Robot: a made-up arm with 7 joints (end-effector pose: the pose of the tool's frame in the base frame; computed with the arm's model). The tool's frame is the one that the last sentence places.
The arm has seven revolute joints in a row. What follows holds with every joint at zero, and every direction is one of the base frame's.
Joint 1 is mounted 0.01 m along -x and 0.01 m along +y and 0.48 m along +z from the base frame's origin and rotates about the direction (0.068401, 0.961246, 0.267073), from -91.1 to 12.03 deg.
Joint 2 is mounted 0.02 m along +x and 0.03 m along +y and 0.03 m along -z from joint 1 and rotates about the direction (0.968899, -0.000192, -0.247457), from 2.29 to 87.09 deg.
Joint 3 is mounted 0.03 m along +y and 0.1 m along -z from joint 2 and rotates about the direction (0.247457, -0.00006, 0.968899), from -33.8 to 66.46 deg.
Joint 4 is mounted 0.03 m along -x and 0.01 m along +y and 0.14 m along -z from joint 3 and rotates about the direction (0.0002, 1, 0.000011), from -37.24 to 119.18 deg.
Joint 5 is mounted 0.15 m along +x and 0.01 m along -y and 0.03 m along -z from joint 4 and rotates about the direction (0.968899, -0.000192, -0.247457), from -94.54 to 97.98 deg.
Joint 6 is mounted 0.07 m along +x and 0.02 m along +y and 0.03 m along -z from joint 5 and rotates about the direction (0.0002, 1, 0.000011), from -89.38 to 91.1 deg.
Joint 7 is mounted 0.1 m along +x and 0.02 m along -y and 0.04 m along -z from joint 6 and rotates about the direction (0.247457, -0.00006, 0.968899), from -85.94 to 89.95 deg.
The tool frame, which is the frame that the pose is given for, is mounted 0.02 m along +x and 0.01 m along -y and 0.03 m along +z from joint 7; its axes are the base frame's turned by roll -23.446, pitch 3.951 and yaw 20.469 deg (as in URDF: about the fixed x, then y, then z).
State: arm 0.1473 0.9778 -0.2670 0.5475 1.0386 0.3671 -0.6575
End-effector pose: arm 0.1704 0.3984 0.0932 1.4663 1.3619 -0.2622
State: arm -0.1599 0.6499 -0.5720 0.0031 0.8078 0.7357 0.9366
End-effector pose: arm 0.3304 0.1133 0.1325 1.2719 -0.7206 0.4471
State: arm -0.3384 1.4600 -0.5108 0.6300 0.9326 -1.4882 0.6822
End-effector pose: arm 0.2387 0.3054 0.2775 0.6405 -0.4147 -1.1211
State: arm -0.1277 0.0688 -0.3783 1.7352 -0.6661 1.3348 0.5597
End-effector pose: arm -0.1697 0.0800 -0.0243 0.9655 2.6328 0.8304
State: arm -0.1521 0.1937 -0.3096 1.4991 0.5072 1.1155 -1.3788
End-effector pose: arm -0.0453 0.2165 -0.0536 -0.3317 2.7251 0.4127
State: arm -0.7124 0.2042 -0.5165 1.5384 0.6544 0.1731 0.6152
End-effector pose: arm 0.3329 0.1347 -0.0305 1.1953 0.1971 0.0895
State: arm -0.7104 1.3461 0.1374 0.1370 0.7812 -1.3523 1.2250
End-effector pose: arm 0.3338 0.1511 0.5490 0.3505 -2.1210 -0.6519
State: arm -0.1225 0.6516 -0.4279 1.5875 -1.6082 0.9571 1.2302
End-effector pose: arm -0.0514 0.3252 -0.0211 0.8645 1.8781 2.1523
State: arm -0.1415 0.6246 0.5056 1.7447 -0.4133 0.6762 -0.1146
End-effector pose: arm -0.0751 0.3226 -0.0247 -0.5220 1.6130 1.7386
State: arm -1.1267 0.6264 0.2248 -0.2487 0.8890 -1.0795 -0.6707
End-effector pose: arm 0.3015 0.0144 0.6357 1.6029 -1.5188 -0.7308
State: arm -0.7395 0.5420 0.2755 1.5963 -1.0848 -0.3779 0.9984
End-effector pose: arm 0.3315 0.3550 0.0925 -0.3642 0.0863 2.4639
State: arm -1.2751 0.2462 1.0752 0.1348 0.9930 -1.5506 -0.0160
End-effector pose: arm 0.3388 0.1537 0.6034 0.7409 -2.1295 0.0796
